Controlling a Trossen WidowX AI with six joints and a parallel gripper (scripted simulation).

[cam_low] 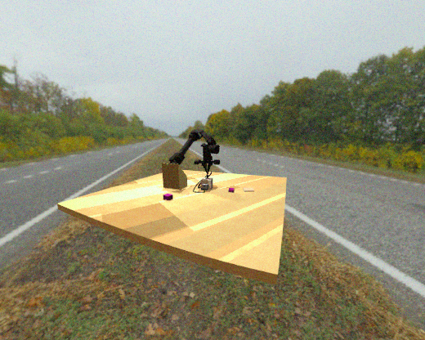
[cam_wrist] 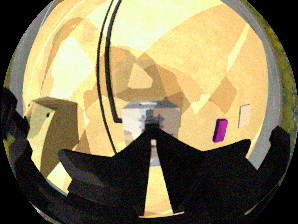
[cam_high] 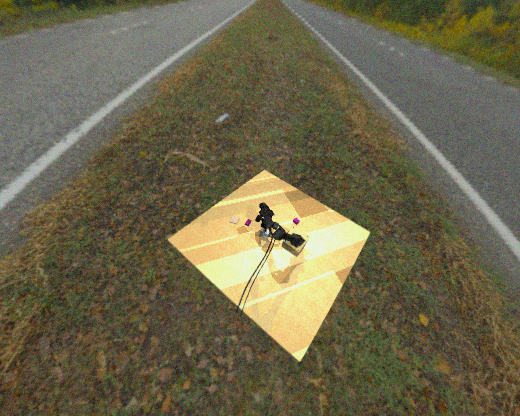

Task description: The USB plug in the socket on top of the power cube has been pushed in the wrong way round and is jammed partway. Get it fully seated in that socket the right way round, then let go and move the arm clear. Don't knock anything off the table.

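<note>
My gripper tip is 2 cm above the USB plug. The rest, counted from my gripper tip: flat white piece (30 cm ahead, 9 cm to the left, 11 cm below); then magenta block (20 cm ahead, 1 cm to the left, 11 cm below).
</note>
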